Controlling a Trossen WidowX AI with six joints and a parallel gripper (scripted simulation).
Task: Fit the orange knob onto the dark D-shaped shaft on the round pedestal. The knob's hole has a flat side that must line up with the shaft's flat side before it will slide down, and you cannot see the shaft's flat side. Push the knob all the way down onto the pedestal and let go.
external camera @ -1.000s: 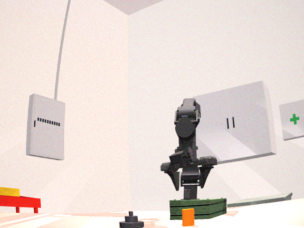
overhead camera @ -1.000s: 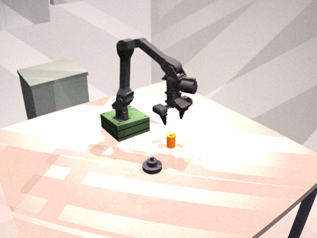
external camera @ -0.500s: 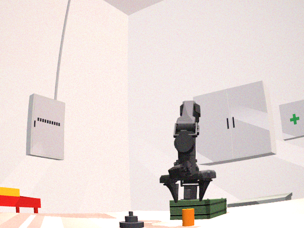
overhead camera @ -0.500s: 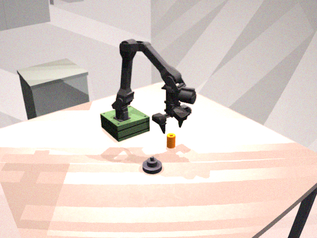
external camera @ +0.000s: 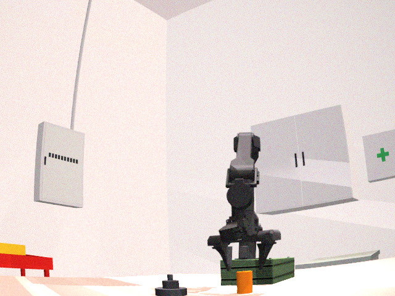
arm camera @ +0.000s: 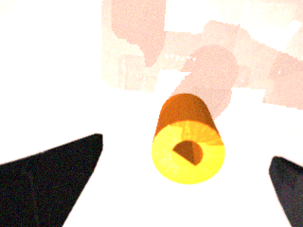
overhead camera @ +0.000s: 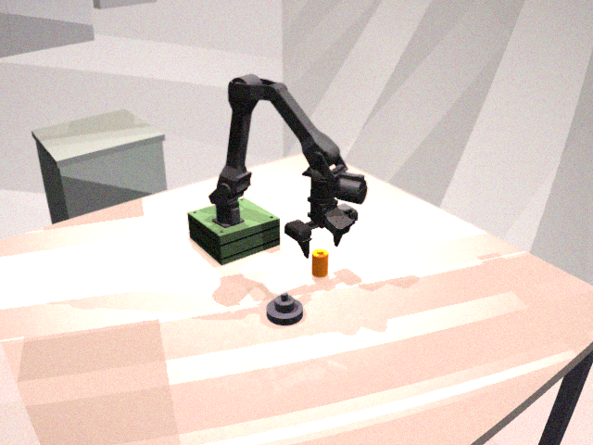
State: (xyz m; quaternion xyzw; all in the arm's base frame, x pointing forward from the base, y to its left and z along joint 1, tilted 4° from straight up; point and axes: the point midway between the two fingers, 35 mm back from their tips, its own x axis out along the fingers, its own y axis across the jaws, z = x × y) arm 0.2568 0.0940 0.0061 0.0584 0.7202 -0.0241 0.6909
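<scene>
Now: gripper tip 3 cm above the orange knob. Round my gripper tip: pedestal (18 cm to the right, 7 cm ahead, 3 cm below).
</scene>
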